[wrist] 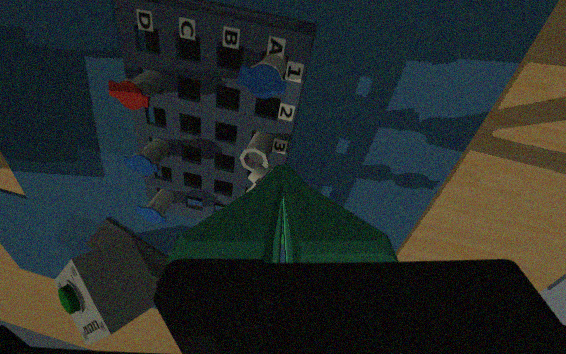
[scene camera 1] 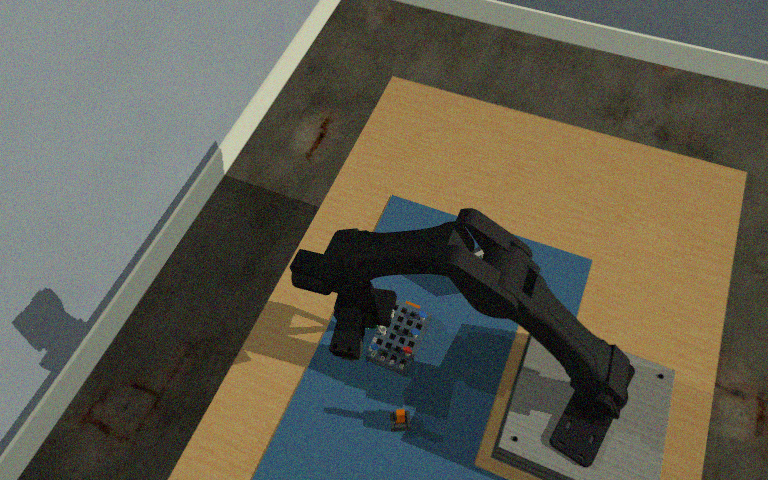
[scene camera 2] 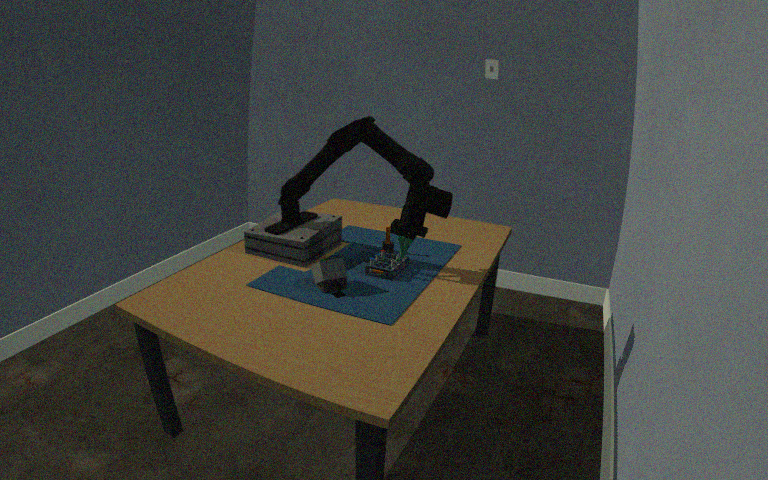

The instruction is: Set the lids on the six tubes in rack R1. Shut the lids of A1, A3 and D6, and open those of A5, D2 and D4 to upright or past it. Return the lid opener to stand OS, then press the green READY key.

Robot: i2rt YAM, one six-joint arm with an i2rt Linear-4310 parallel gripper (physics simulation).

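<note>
Rack R1 (scene camera 1: 396,342) (wrist: 207,105) stands on the mat. In the wrist view, A1's blue lid (wrist: 262,81), D2's red lid (wrist: 129,94), D4's blue lid (wrist: 141,165) and D6's blue lid (wrist: 151,214) look shut. Tube A3 (wrist: 254,160) shows its open mouth, its lid hanging back. A5 is hidden behind the fingers. My gripper (wrist: 282,176) (scene camera 2: 403,247) is shut and empty, above the rack's A side, close to A3 in the wrist view. The orange-topped lid opener (scene camera 1: 400,416) (scene camera 2: 388,234) stands upright in its stand. The green READY key (wrist: 70,298) is on a grey box (wrist: 117,280) (scene camera 2: 330,274).
The blue mat (scene camera 1: 317,430) (scene camera 2: 362,308) lies on the wooden table (scene camera 1: 538,152) (scene camera 2: 271,339). The arm's grey base block (scene camera 1: 640,390) (scene camera 2: 294,246) stands beside the mat. The key box stands beyond the rack's row 6 end. The opener stands off the row 1 end.
</note>
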